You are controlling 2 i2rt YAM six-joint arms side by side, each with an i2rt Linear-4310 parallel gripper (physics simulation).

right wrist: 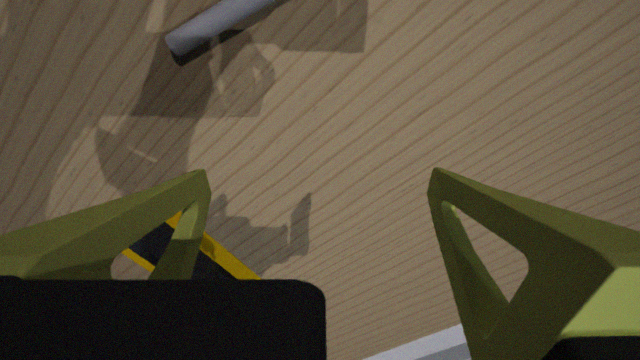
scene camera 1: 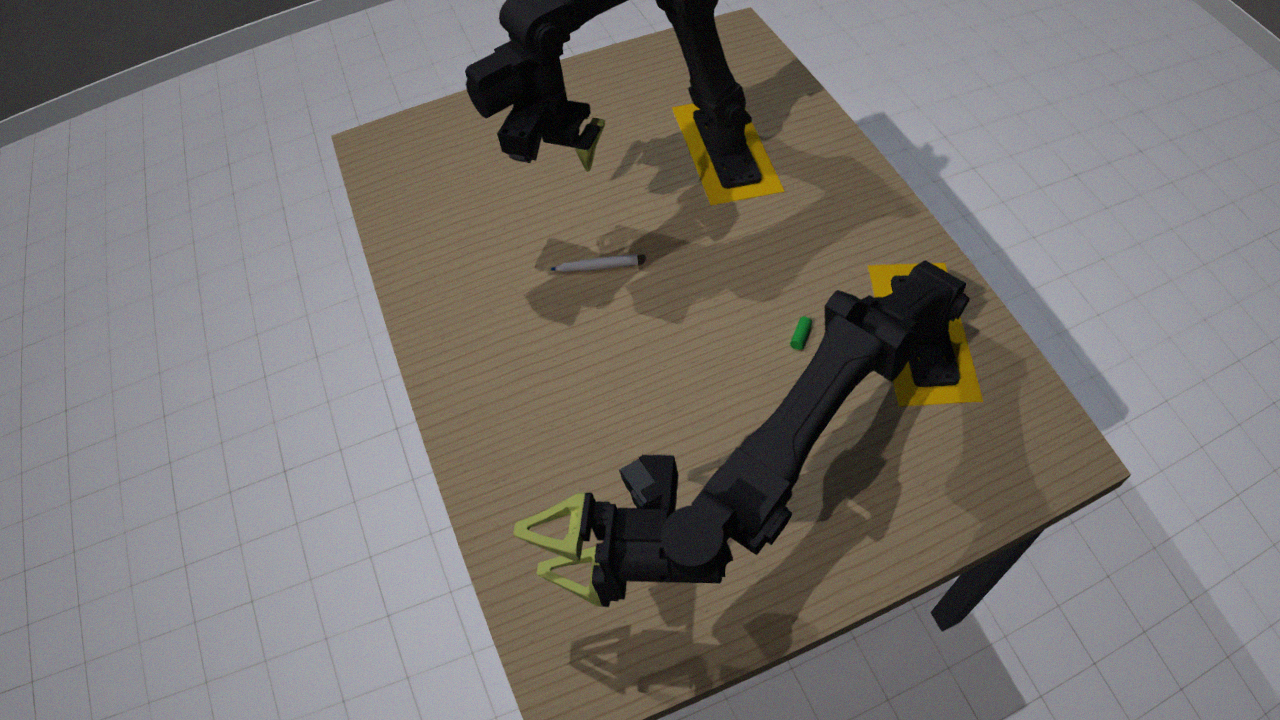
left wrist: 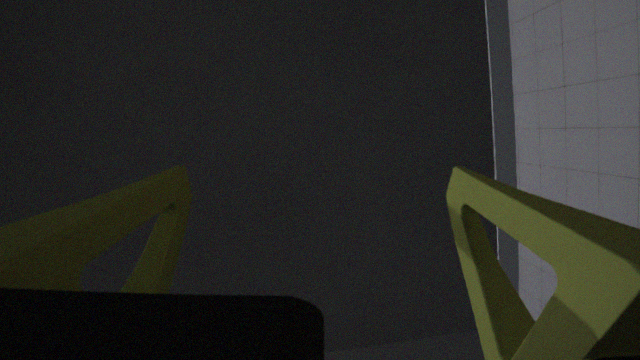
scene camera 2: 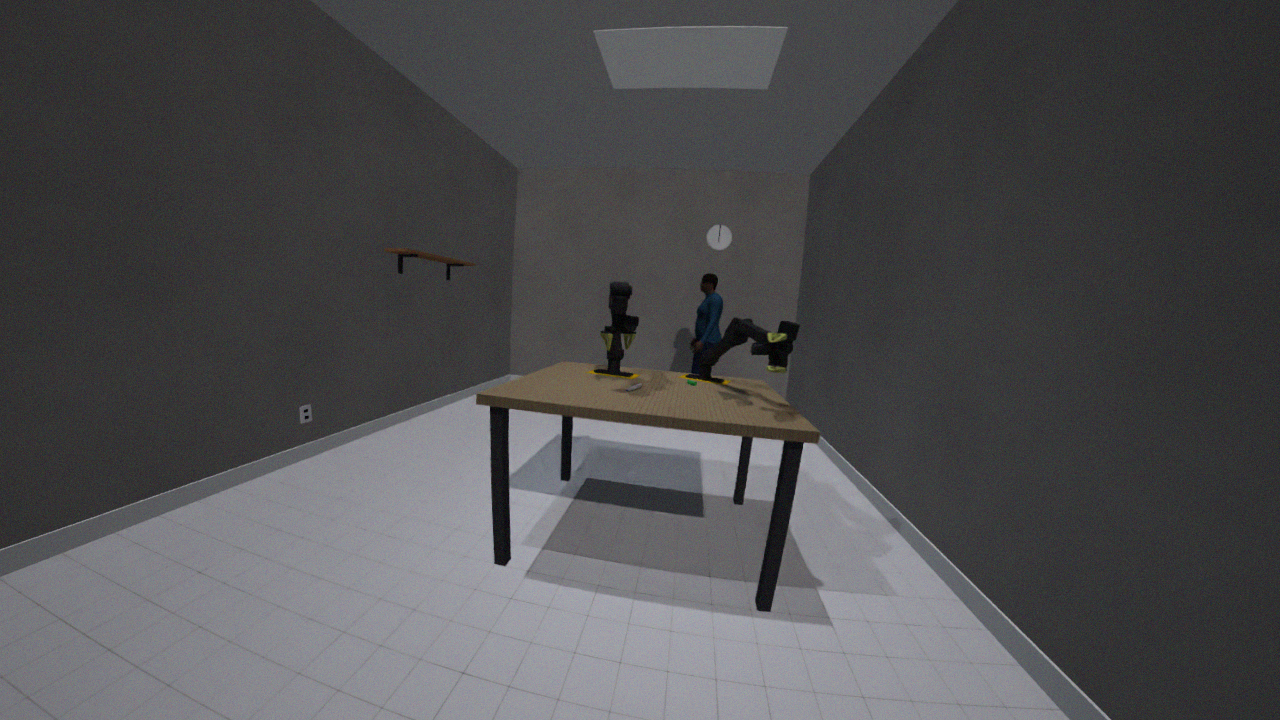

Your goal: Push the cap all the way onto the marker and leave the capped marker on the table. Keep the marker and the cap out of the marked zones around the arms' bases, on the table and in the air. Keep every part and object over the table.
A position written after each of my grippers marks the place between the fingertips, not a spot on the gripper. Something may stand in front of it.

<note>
I see my left gripper (scene camera 1: 526,550), my right gripper (scene camera 1: 559,163) and a grey marker (scene camera 1: 632,259).
My left gripper shows as well in the left wrist view (left wrist: 319,180) and in scene camera 2 (scene camera 2: 770,356). My right gripper shows as well in the right wrist view (right wrist: 319,180). The left wrist view does not show the grey marker: it is out of frame.
</note>
